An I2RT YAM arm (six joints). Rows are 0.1 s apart.
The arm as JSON. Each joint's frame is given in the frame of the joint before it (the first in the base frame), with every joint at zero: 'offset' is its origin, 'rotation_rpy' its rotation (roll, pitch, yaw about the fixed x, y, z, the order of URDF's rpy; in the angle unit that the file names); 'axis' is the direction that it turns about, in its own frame. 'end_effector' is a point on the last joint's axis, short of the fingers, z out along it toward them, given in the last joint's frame.
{
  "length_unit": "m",
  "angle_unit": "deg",
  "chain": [
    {
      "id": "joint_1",
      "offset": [
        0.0,
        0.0,
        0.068
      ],
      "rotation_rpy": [
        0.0,
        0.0,
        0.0
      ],
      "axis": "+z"
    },
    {
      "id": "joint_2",
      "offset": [
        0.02,
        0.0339,
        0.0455
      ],
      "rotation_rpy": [
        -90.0,
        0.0,
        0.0
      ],
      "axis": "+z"
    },
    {
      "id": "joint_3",
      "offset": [
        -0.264,
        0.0,
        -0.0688
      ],
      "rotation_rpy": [
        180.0,
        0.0,
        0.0
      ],
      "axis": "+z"
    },
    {
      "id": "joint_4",
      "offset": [
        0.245,
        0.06,
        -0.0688
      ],
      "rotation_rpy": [
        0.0,
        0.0,
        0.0
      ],
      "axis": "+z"
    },
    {
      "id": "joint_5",
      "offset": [
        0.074,
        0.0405,
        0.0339
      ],
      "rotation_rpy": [
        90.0,
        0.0,
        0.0
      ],
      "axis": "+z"
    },
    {
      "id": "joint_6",
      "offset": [
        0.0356,
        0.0,
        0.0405
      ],
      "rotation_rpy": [
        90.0,
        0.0,
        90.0
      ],
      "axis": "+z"
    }
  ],
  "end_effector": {
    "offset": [
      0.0,
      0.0,
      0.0
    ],
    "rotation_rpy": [
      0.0,
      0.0,
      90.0
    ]
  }
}
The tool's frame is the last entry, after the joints.
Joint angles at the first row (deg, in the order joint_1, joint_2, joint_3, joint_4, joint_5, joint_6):
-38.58, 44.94, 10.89, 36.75, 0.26, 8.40
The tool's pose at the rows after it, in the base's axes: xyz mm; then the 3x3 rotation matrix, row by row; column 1 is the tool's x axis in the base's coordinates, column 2 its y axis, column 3 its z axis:
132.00 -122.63 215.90; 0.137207 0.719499 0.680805; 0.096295 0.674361 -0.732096; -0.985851 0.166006 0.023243
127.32 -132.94 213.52; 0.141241 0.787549 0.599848; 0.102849 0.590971 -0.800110; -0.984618 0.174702 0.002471
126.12 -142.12 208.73; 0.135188 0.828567 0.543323; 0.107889 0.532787 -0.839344; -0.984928 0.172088 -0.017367
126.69 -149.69 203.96; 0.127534 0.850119 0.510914; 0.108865 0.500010 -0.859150; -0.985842 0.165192 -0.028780
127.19 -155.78 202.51; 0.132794 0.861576 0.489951; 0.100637 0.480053 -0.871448; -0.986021 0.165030 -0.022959
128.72 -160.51 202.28; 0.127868 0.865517 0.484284; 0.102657 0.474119 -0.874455; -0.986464 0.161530 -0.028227
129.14 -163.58 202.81; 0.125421 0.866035 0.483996; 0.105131 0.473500 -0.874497; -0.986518 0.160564 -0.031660
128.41 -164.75 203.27; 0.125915 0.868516 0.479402; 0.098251 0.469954 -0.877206; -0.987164 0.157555 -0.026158
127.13 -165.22 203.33; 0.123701 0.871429 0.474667; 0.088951 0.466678 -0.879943; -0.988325 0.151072 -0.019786
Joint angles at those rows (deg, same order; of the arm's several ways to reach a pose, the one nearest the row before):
-41.86, 45.28, 11.16, 35.45, 5.21, 9.44
-44.59, 47.24, 11.58, 35.80, 8.55, 10.04
-46.43, 50.60, 11.78, 37.81, 10.65, 10.10
-47.67, 54.18, 11.91, 40.59, 11.59, 9.85
-48.66, 56.88, 12.22, 43.32, 11.99, 9.78
-49.25, 58.72, 12.95, 44.12, 11.77, 9.64
-49.80, 59.55, 13.50, 44.21, 11.23, 9.60
-50.18, 59.77, 13.54, 44.70, 11.16, 9.36
-50.54, 59.76, 13.36, 45.25, 11.12, 8.91

